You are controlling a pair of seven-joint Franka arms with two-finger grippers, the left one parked.
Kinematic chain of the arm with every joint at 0, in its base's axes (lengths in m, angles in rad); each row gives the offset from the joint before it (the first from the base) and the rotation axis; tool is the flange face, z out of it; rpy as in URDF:
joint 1: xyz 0 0 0.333 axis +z
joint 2: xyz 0 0 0 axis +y
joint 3: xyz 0 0 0.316 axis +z
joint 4: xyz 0.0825 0 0 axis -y
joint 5: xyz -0.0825 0 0.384 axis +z
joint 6: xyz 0 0 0 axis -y
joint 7: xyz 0.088 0 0 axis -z
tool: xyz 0 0 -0.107 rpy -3.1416 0 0
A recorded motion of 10 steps. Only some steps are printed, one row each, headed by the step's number.
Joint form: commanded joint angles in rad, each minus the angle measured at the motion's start. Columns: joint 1, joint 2, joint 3, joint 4, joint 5, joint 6, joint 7.
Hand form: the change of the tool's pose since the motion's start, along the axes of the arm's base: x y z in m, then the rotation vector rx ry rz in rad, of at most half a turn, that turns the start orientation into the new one. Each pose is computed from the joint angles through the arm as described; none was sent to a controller.
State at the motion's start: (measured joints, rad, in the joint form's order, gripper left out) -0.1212 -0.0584 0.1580 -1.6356 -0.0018 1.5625 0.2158
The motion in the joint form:
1: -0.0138 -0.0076 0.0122 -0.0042 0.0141 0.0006 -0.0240
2: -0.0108 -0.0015 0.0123 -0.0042 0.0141 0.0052 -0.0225
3: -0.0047 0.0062 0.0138 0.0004 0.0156 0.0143 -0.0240
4: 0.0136 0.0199 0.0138 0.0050 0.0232 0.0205 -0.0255
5: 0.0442 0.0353 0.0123 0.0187 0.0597 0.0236 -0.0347
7: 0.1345 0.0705 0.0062 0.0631 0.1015 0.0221 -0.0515
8: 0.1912 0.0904 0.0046 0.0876 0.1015 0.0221 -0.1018
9: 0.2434 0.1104 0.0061 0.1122 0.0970 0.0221 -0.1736
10: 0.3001 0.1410 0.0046 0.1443 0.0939 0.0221 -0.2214
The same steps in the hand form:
1: -0.0022 0.0011 0.0020 0.0126 -0.0032 0.0223
2: -0.0001 0.0026 -0.0008 0.0135 -0.0018 0.0238
3: 0.0031 0.0066 -0.0019 0.0165 -0.0077 0.0330
4: 0.0071 0.0169 -0.0065 0.0264 -0.0045 0.0525
5: 0.0106 0.0362 -0.0079 0.0658 -0.0039 0.0899
7: 0.0142 0.0865 -0.0058 0.1144 -0.0058 0.1902
8: 0.0138 0.1171 -0.0053 0.1190 -0.0094 0.2956
9: 0.0120 0.1467 -0.0049 0.1194 -0.0145 0.4212
10: 0.0113 0.1780 -0.0071 0.1225 -0.0152 0.5238

